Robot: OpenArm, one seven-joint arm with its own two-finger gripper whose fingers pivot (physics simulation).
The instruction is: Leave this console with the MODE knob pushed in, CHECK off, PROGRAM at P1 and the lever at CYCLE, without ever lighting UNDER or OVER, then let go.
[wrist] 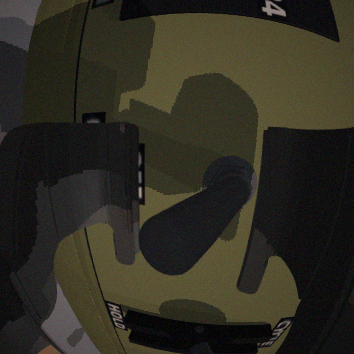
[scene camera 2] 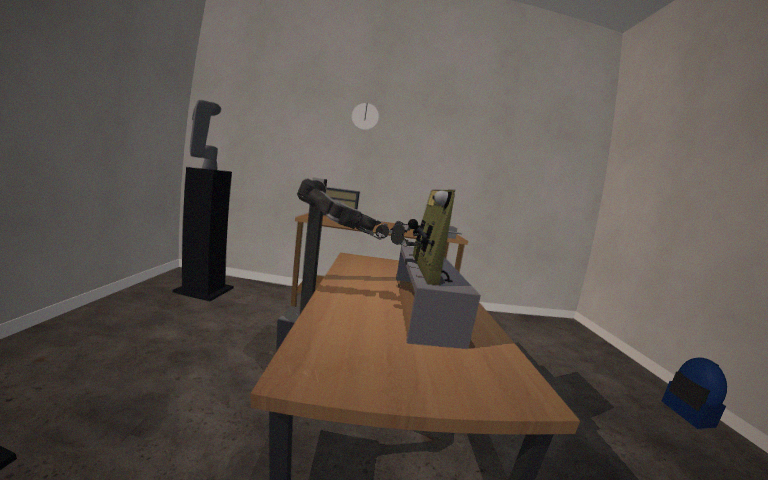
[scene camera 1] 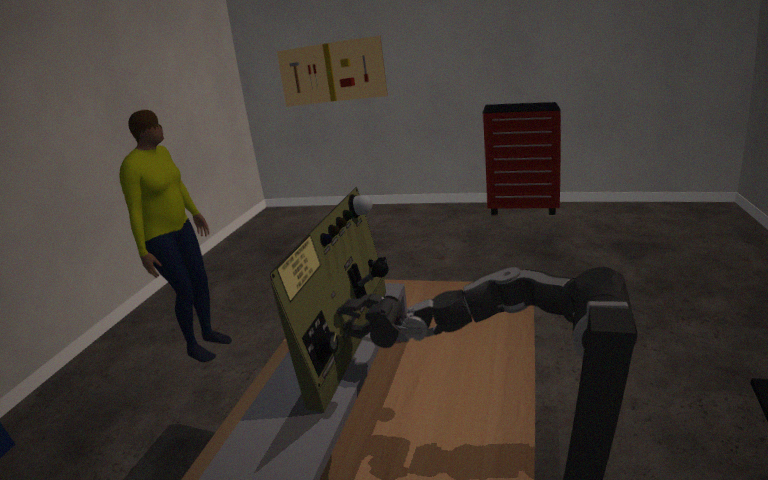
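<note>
The olive console panel [scene camera 1: 339,266] [scene camera 2: 434,226] stands tilted. My gripper [scene camera 1: 346,321] [scene camera 2: 411,243] [wrist: 193,203] is at its face, fingers partly apart. Between them a black toggle handle [wrist: 187,230] leans left, toward a partly hidden label reading OFF [wrist: 141,175]; its tip is close to the left finger, and contact is unclear. Below is the HOLD–CYCLE slot [wrist: 200,330]; the ball-ended lever [scene camera 1: 378,266] [scene camera 2: 412,224] stands out there, its setting unreadable. The black dial plate [scene camera 1: 318,345] shows P4 [wrist: 274,7] in the wrist view; its setting is unreadable. I cannot identify the MODE knob.
A row of dark lamps [scene camera 1: 335,229] runs along the panel's upper part beside a white dome [scene camera 1: 362,204] [scene camera 2: 441,197]. No lamp looks lit. The panel stands on a grey plinth [scene camera 1: 271,430] [scene camera 2: 441,316] on the wooden table [scene camera 1: 470,384] [scene camera 2: 396,367]. A person [scene camera 1: 155,192] stands beyond.
</note>
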